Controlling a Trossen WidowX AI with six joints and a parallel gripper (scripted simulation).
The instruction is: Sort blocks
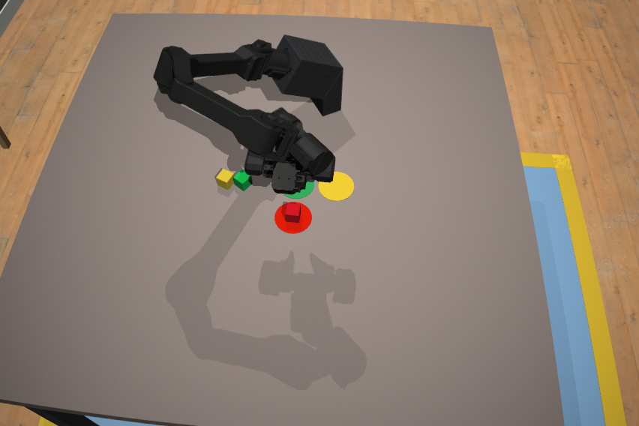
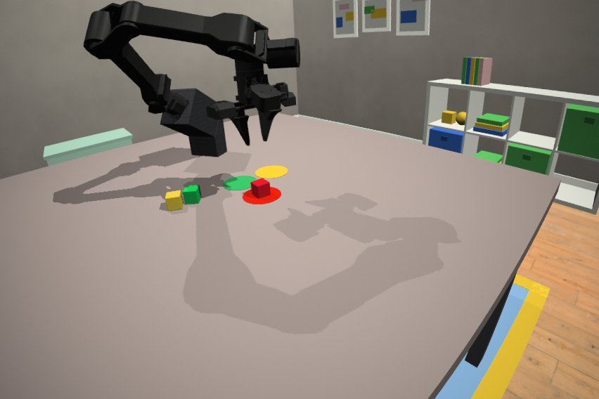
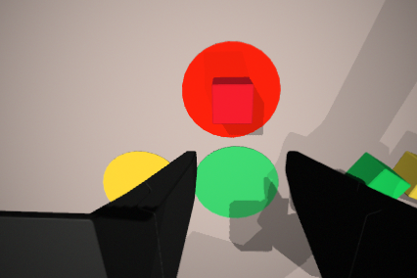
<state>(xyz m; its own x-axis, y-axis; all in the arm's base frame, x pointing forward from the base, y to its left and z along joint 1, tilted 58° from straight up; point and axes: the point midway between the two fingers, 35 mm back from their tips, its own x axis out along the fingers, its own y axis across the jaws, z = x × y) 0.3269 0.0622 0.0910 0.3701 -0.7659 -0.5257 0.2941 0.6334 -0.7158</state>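
The yellow block lies 140 mm behind my hand, 150 mm to the right of it and 140 mm below it. Also, from my hand: red circle 160 mm below; red block 140 mm below; green circle 100 mm behind, 30 mm to the left, 160 mm below.
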